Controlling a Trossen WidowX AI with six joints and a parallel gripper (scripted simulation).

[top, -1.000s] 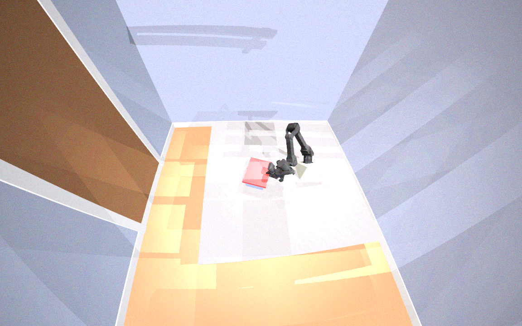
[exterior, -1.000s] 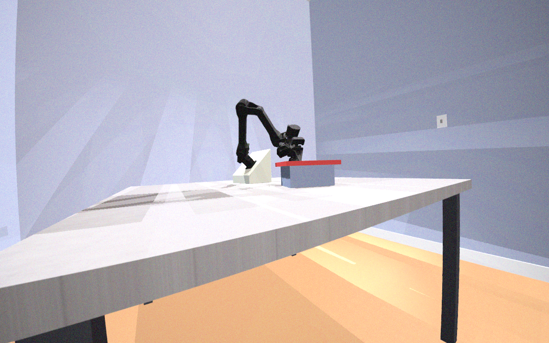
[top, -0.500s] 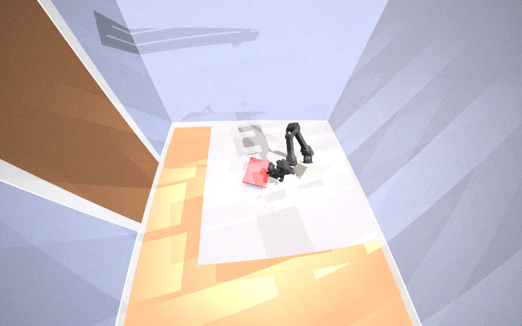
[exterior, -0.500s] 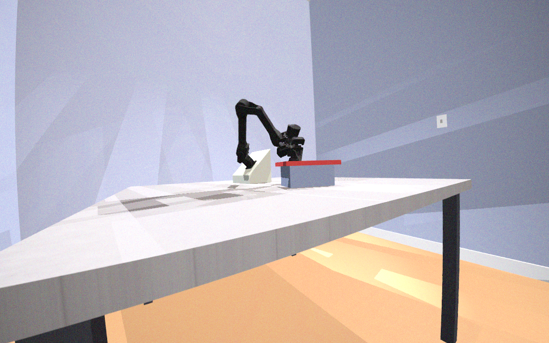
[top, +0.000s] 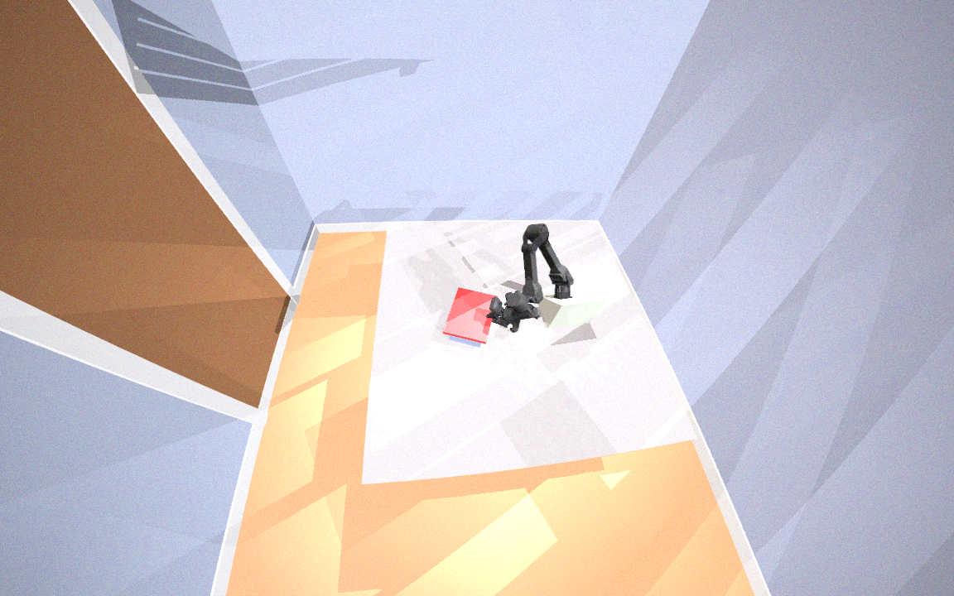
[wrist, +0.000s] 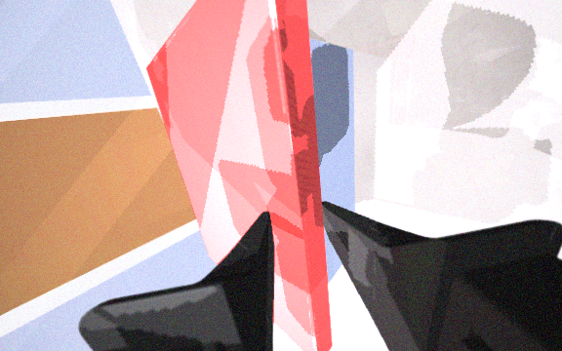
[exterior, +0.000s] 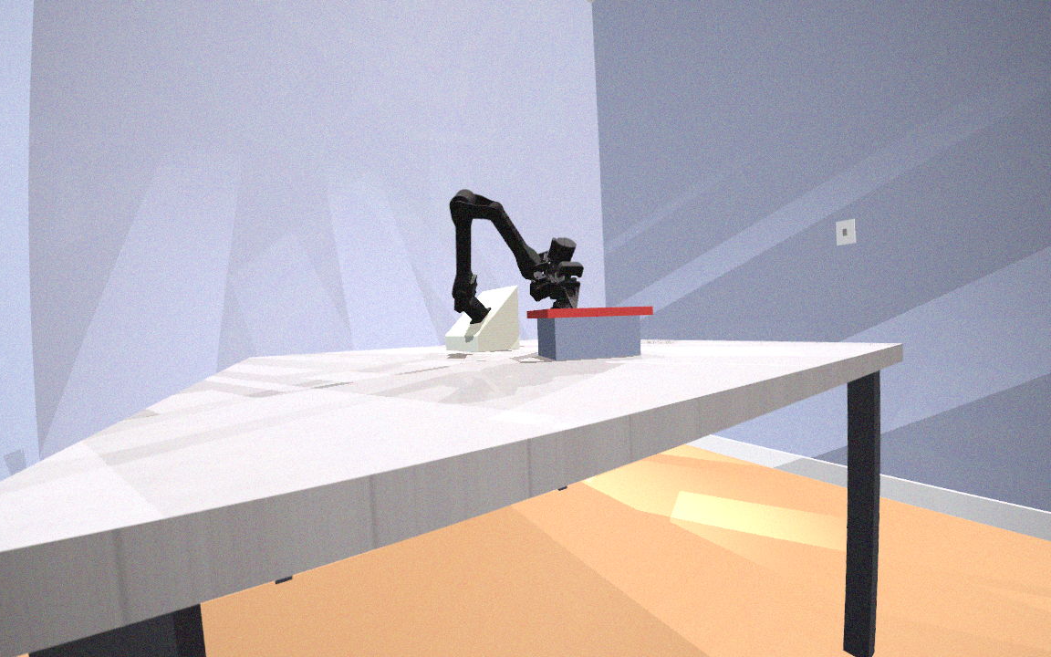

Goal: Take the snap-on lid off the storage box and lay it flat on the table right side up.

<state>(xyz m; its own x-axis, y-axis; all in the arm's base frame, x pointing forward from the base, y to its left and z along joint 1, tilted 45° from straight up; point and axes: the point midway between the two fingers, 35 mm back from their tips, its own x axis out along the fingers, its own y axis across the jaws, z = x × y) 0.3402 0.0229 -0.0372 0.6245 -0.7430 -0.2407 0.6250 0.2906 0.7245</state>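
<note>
My gripper tip is now 7 cm short of the red lid and 3 cm to the left of it. From my gripper tip the other things lie so: blue-grey storage box (7 cm ahead, 5 cm below, 3 cm to the right).
</note>
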